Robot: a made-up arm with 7 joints. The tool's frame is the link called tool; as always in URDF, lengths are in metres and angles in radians. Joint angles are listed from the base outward.
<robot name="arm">
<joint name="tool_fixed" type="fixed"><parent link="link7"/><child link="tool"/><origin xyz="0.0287 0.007 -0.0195" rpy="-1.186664 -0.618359 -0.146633"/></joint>
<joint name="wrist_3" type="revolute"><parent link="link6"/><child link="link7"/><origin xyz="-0.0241 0.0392 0.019" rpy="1.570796 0 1.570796"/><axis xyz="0 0 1"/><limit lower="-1.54" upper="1.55"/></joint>
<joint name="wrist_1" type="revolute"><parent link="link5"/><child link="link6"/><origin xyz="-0.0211 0.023 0.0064" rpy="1.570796 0 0"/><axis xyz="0 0 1"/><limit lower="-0.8" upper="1.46"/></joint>
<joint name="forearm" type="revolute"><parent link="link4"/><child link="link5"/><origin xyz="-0.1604 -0.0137 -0.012" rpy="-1.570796 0 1.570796"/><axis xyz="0 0 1"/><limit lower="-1.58" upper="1.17"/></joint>
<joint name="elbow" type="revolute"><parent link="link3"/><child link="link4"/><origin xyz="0.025 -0.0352 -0.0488" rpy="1.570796 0 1.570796"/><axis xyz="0 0 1"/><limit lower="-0.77" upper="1.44"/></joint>
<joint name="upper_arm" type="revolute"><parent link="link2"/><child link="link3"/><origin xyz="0.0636 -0.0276 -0.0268" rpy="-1.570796 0 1.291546"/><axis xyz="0 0 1"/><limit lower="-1.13" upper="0.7"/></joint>
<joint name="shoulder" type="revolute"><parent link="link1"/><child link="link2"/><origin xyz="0.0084 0.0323 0.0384" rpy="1.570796 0 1.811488"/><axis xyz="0 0 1"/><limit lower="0.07" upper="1.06"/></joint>
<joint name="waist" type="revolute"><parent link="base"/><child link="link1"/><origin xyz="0.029 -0.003 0.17" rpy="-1.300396 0.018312 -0.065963"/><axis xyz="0 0 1"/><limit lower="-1.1" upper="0.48"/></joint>
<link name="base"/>
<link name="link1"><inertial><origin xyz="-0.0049 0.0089 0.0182"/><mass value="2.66"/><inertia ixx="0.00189" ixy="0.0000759" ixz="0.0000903" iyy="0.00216" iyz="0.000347" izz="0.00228"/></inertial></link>
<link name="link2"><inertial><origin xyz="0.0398 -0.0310 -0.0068"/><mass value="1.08"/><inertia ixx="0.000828" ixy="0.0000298" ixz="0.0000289" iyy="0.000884" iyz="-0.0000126" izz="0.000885"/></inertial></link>
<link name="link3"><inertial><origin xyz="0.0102 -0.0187 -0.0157"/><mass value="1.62"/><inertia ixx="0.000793" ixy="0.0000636" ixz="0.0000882" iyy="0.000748" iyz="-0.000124" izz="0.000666"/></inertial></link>
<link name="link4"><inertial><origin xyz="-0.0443 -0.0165 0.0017"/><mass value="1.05"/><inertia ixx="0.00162" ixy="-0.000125" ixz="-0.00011" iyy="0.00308" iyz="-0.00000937" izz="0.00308"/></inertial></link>
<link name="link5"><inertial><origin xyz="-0.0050 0.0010 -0.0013"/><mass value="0.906"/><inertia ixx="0.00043" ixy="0" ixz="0" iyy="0.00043" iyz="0" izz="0.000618"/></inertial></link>
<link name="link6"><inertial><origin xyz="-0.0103 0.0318 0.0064"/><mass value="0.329"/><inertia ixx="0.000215" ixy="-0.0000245" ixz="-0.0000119" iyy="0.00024" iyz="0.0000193" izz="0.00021"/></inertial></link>
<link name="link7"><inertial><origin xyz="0.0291 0.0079 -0.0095"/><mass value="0.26"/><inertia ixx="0.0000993" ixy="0" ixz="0" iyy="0.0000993" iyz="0" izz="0.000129"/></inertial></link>
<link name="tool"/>
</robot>
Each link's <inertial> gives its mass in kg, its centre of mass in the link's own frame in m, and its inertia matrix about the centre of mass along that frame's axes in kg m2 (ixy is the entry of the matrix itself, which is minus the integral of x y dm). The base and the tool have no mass. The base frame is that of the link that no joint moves.
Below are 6 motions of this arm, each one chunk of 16 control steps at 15 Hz.
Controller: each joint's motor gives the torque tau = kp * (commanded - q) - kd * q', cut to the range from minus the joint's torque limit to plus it. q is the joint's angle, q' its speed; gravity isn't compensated. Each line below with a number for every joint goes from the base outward.
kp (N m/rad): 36 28 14 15 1.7 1.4 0.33
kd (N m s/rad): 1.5 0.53 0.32 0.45 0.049 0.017 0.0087
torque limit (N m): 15 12 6.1 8.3 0.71 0.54 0.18
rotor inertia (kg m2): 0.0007 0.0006 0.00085 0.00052 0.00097 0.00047 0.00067
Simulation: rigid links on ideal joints. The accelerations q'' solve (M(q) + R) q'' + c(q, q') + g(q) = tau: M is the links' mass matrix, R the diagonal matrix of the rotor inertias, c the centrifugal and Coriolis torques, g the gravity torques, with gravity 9.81 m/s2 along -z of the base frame. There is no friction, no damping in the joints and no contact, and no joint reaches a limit. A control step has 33 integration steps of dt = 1/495 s. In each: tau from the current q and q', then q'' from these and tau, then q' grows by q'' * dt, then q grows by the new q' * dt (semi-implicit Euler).
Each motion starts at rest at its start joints. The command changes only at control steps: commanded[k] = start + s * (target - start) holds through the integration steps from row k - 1 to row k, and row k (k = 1, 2, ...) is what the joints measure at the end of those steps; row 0 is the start. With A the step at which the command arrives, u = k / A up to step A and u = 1 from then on. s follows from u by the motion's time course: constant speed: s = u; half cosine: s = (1 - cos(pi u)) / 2; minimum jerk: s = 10 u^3 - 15 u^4 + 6 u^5; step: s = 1 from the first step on.
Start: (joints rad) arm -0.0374 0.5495 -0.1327 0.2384 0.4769 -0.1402 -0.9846
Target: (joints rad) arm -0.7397 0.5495 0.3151 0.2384 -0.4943 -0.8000 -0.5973
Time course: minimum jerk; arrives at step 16
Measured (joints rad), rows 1 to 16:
1: -0.0477 0.5106 -0.1606 0.3106 0.4876 -0.1116 -0.9260
2: -0.0242 0.4719 -0.2411 0.3648 0.4263 -0.0478 -0.9048
3: 0.0016 0.4415 -0.2944 0.3951 0.3189 -0.1026 -1.0313
4: -0.0077 0.4314 -0.2962 0.4037 0.2402 -0.1226 -1.1404
5: -0.0607 0.4415 -0.2383 0.4039 0.2054 -0.1382 -1.0955
6: -0.1408 0.4636 -0.1413 0.3978 0.1695 -0.2042 -0.9422
7: -0.2286 0.4812 -0.0418 0.3844 0.1059 -0.2756 -0.8052
8: -0.3097 0.4830 0.0316 0.3754 0.0101 -0.3515 -0.7495
9: -0.3780 0.4679 0.0724 0.3795 -0.1041 -0.4240 -0.7552
10: -0.4349 0.4455 0.0932 0.3954 -0.2092 -0.4645 -0.7737
11: -0.4832 0.4281 0.1141 0.4149 -0.2897 -0.4827 -0.7717
12: -0.5245 0.4227 0.1487 0.4286 -0.3485 -0.5108 -0.7400
13: -0.5590 0.4287 0.1953 0.4316 -0.3915 -0.5563 -0.6830
14: -0.5850 0.4402 0.2407 0.4251 -0.4212 -0.6043 -0.6164
15: -0.5998 0.4493 0.2706 0.4159 -0.4380 -0.6392 -0.5659
16: -0.6035 0.4501 0.2780 0.4122 -0.4424 -0.6478 -0.5518

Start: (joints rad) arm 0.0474 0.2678 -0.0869 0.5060 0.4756 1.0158 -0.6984
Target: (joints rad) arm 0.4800 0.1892 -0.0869 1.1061 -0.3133 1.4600 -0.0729
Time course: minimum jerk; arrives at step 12
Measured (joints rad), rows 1 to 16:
1: 0.0350 0.2525 -0.1063 0.5695 0.4695 0.8756 -0.6692
2: 0.0506 0.2213 -0.1417 0.5943 0.4050 0.8188 -0.6088
3: 0.0702 0.1919 -0.1660 0.6186 0.3024 0.9217 -0.6096
4: 0.0992 0.1800 -0.1668 0.6638 0.2017 0.9600 -0.6279
5: 0.1409 0.1840 -0.1473 0.7273 0.1167 0.9606 -0.5479
6: 0.1926 0.1942 -0.1249 0.8049 0.0476 1.0209 -0.3798
7: 0.2522 0.1985 -0.1122 0.8895 -0.0231 1.1091 -0.2273
8: 0.3124 0.1889 -0.1108 0.9688 -0.1183 1.1783 -0.1473
9: 0.3622 0.1673 -0.1161 1.0294 -0.2320 1.2308 -0.1317
10: 0.3920 0.1443 -0.1228 1.0625 -0.3313 1.2724 -0.1485
11: 0.3984 0.1324 -0.1266 1.0672 -0.3862 1.2870 -0.1664
12: 0.3861 0.1367 -0.1251 1.0517 -0.3917 1.2654 -0.1646
13: 0.3668 0.1515 -0.1189 1.0316 -0.3689 1.2315 -0.1364
14: 0.3529 0.1652 -0.1124 1.0194 -0.3426 1.2182 -0.0973
15: 0.3507 0.1695 -0.1107 1.0200 -0.3269 1.2297 -0.0735
16: 0.3587 0.1634 -0.1141 1.0301 -0.3276 1.2456 -0.0773

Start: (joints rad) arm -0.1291 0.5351 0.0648 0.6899 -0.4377 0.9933 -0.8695
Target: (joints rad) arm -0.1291 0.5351 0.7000 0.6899 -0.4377 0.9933 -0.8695
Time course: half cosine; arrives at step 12
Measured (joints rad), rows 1 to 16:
1: -0.1309 0.4899 0.0519 0.7329 -0.3943 0.8400 -0.8238
2: -0.1107 0.4193 0.0139 0.7620 -0.3931 0.7985 -0.6967
3: -0.0917 0.3698 0.0176 0.7824 -0.4656 0.9543 -0.7082
4: -0.0826 0.3619 0.0845 0.7947 -0.5088 0.9748 -0.8635
5: -0.0907 0.3911 0.1976 0.7915 -0.4825 0.8820 -0.9077
6: -0.1092 0.4339 0.3209 0.7733 -0.4210 0.8570 -0.7826
7: -0.1232 0.4596 0.4272 0.7554 -0.3777 0.8698 -0.6821
8: -0.1270 0.4530 0.5055 0.7549 -0.3790 0.8732 -0.7068
9: -0.1236 0.4217 0.5559 0.7747 -0.4080 0.8942 -0.7835
10: -0.1176 0.3859 0.5866 0.8023 -0.4245 0.9287 -0.8182
11: -0.1124 0.3658 0.6078 0.8225 -0.4158 0.9405 -0.7949
12: -0.1096 0.3703 0.6225 0.8261 -0.3984 0.9299 -0.7571
13: -0.1115 0.3904 0.6336 0.8144 -0.3860 0.9171 -0.7426
14: -0.1179 0.4091 0.6420 0.7968 -0.3859 0.9053 -0.7522
15: -0.1251 0.4156 0.6425 0.7846 -0.3979 0.8976 -0.7689
16: -0.1295 0.4086 0.6352 0.7835 -0.4116 0.9023 -0.7810

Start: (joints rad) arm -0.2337 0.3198 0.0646 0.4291 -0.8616 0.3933 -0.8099
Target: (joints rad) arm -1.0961 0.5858 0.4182 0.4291 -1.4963 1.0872 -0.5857
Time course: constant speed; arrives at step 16
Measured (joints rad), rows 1 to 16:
1: -0.2530 0.2987 0.0608 0.5182 -0.8414 0.3870 -0.7503
2: -0.2549 0.2809 0.0305 0.5908 -0.7819 0.5126 -0.5810
3: -0.2656 0.2775 0.0197 0.6305 -0.7709 0.6689 -0.4901
4: -0.3011 0.2916 0.0466 0.6391 -0.8117 0.6625 -0.5329
5: -0.3645 0.3214 0.0980 0.6192 -0.8701 0.6169 -0.5798
6: -0.4407 0.3556 0.1489 0.5859 -0.9271 0.6358 -0.5623
7: -0.5085 0.3778 0.1844 0.5619 -0.9827 0.6758 -0.5359
8: -0.5585 0.3834 0.2015 0.5607 -1.0313 0.7283 -0.5407
9: -0.5938 0.3805 0.2062 0.5796 -1.0565 0.8058 -0.5480
10: -0.6232 0.3789 0.2112 0.6057 -1.0564 0.8778 -0.5160
11: -0.6557 0.3860 0.2292 0.6269 -1.0530 0.9216 -0.4501
12: -0.6969 0.4038 0.2631 0.6360 -1.0666 0.9521 -0.3953
13: -0.7474 0.4276 0.3051 0.6322 -1.1017 0.9839 -0.3795
14: -0.8037 0.4499 0.3441 0.6208 -1.1536 1.0194 -0.3897
15: -0.8610 0.4661 0.3739 0.6094 -1.2124 1.0656 -0.4016
16: -0.9149 0.4767 0.3952 0.6035 -1.2649 1.1255 -0.4031

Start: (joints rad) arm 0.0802 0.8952 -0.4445 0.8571 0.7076 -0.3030 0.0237
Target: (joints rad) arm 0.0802 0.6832 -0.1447 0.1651 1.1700 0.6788 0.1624
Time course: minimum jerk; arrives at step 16
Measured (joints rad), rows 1 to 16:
1: 0.0605 0.8390 -0.4783 0.8780 0.7061 -0.2361 -0.0011
2: 0.0632 0.7571 -0.5422 0.8376 0.6721 -0.2857 -0.0834
3: 0.0736 0.6915 -0.5959 0.7769 0.6544 -0.4247 -0.1654
4: 0.0792 0.6590 -0.6111 0.7217 0.6735 -0.3694 -0.1780
5: 0.0784 0.6690 -0.5724 0.6887 0.7084 -0.2294 -0.1289
6: 0.0760 0.7051 -0.4941 0.6648 0.7590 -0.0907 -0.0803
7: 0.0748 0.7306 -0.4104 0.6289 0.8217 0.0784 -0.0537
8: 0.0757 0.7228 -0.3535 0.5694 0.8767 0.2165 -0.0300
9: 0.0779 0.6829 -0.3403 0.4921 0.9124 0.2782 -0.0129
10: 0.0806 0.6292 -0.3614 0.4116 0.9285 0.3085 -0.0255
11: 0.0851 0.5859 -0.3853 0.3418 0.9332 0.3500 -0.0578
12: 0.0901 0.5681 -0.3830 0.2937 0.9397 0.4112 -0.0763
13: 0.0931 0.5746 -0.3469 0.2715 0.9577 0.4884 -0.0667
14: 0.0938 0.5933 -0.2934 0.2678 0.9846 0.5631 -0.0400
15: 0.0935 0.6096 -0.2506 0.2695 1.0100 0.6081 -0.0121
16: 0.0929 0.6129 -0.2393 0.2694 1.0225 0.6112 0.0049

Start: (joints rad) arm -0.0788 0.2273 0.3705 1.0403 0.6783 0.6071 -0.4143
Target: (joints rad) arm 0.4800 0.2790 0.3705 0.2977 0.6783 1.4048 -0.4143
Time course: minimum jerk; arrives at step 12
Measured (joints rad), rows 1 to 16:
1: -0.0824 0.2035 0.3616 1.0570 0.6796 0.4946 -0.4008
2: -0.0751 0.1515 0.3314 1.0423 0.6217 0.4559 -0.4108
3: -0.0551 0.1129 0.3017 0.9984 0.5339 0.5608 -0.4962
4: -0.0088 0.1111 0.2884 0.9241 0.4825 0.6559 -0.5884
5: 0.0605 0.1421 0.2929 0.8246 0.4954 0.7407 -0.5845
6: 0.1420 0.1837 0.3071 0.7128 0.5582 0.8648 -0.4914
7: 0.2259 0.2139 0.3193 0.6026 0.6218 1.0066 -0.4065
8: 0.3013 0.2227 0.3175 0.5070 0.6389 1.1281 -0.3946
9: 0.3583 0.2135 0.2974 0.4363 0.6020 1.2060 -0.4480
10: 0.3926 0.1970 0.2673 0.3933 0.5423 1.2385 -0.5208
11: 0.4056 0.1845 0.2425 0.3730 0.4979 1.2452 -0.5675
12: 0.4041 0.1827 0.2332 0.3655 0.4875 1.2402 -0.5704
13: 0.3995 0.1914 0.2391 0.3591 0.5061 1.2298 -0.5421
14: 0.3971 0.2042 0.2527 0.3534 0.5371 1.2257 -0.5064
15: 0.3980 0.2128 0.2647 0.3515 0.5623 1.2323 -0.4824
16: 0.4009 0.2130 0.2682 0.3540 0.5683 1.2406 -0.4787

